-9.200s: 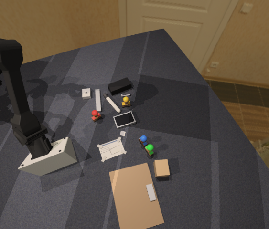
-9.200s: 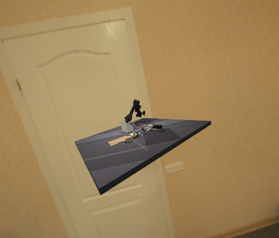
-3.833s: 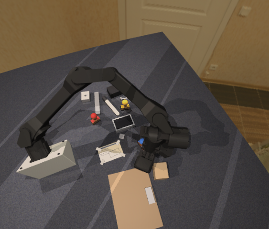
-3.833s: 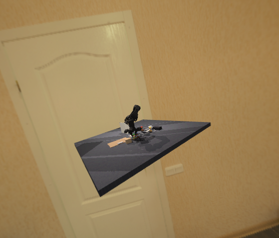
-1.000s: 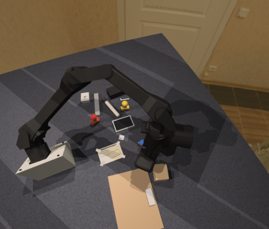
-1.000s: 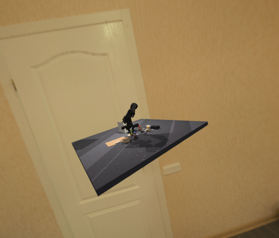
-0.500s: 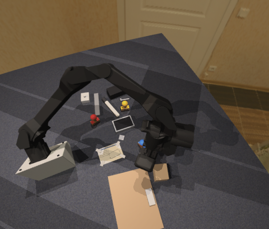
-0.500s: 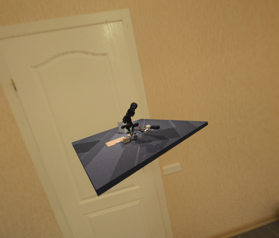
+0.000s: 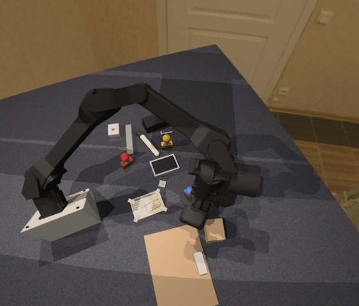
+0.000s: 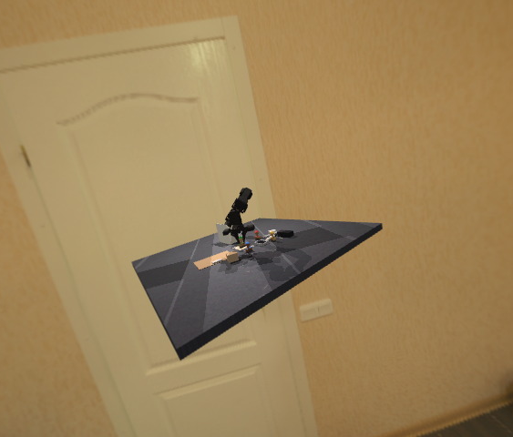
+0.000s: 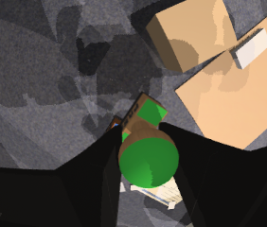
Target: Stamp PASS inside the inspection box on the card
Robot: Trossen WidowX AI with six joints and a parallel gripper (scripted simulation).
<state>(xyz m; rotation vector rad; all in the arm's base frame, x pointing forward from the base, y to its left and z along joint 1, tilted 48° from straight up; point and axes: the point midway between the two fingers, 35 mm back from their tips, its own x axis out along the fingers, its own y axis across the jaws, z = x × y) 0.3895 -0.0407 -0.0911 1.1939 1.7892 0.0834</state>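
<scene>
Now: gripper tip 5 cm past the ink pad, 17 cm to the right of it and 7 cm above it. Round my gripper tip: small cardboard box: 1 cm ahead, 9 cm to the right, 5 cm below; blue-knobbed stamp: 1 cm behind, 4 cm to the left, 5 cm below; green-knobbed stamp: right at my gripper tip.
</scene>
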